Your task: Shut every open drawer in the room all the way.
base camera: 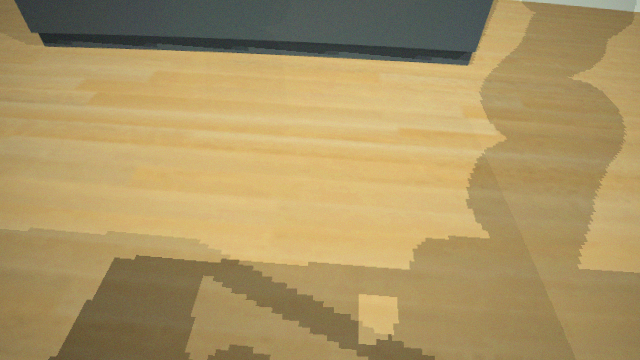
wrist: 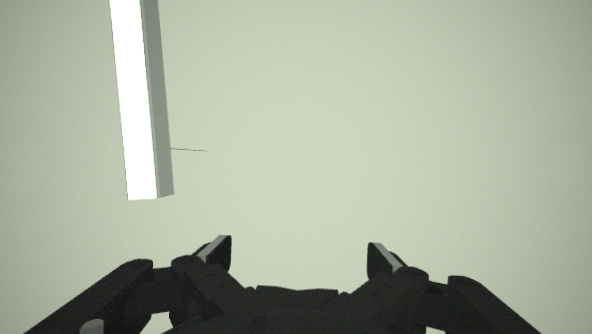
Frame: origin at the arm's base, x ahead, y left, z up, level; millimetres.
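Seen in the pictures: gripper, between the fingertips: (wrist: 298, 253).
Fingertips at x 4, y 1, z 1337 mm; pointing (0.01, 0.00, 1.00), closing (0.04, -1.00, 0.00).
Observation:
A point is followed by its place in that frame.
A dark blue-grey cabinet-like body (base camera: 260, 20) @[y 118, x 792, z -318 mm] stands at the top of the base camera view, with a darker recessed strip along its foot. Its upper part is cut off by the frame edge, and no open drawer can be made out on it. My gripper (wrist: 298, 253) @[y 1, x 4, z 1337 mm] is open in the wrist view, with nothing between its fingers, facing a plain pale green-grey surface. A bright white bar (wrist: 135, 100) @[y 337, x -174, z 1680 mm] with a grey side hangs into the upper left of that view, ahead of and left of the fingers; I cannot tell what it belongs to.
Light wooden floor (base camera: 250, 150) @[y 101, x 505, z -397 mm] lies in front of the dark body. Broad shadows fall on the floor at the bottom and right. A pale strip (base camera: 600, 4) @[y -844, x 1224, z -386 mm] shows at the top right corner. A thin dark line (wrist: 189, 149) @[y 397, x -87, z 2040 mm] runs right from the white bar.

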